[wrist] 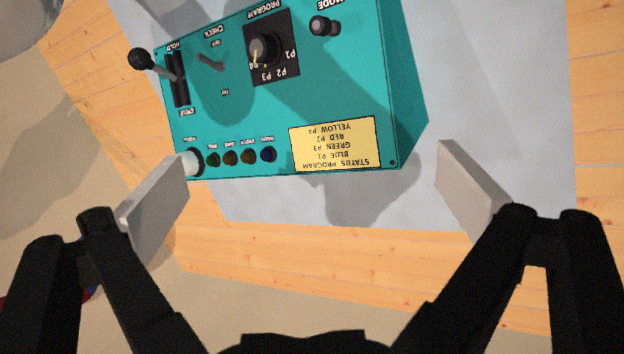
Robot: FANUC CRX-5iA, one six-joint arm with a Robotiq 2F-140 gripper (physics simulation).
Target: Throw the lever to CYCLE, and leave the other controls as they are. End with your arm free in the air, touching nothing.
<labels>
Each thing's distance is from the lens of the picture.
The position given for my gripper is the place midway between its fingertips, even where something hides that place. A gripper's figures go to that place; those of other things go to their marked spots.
my gripper point(309, 169): 20 cm
program dial point(265, 48): 58 cm
</labels>
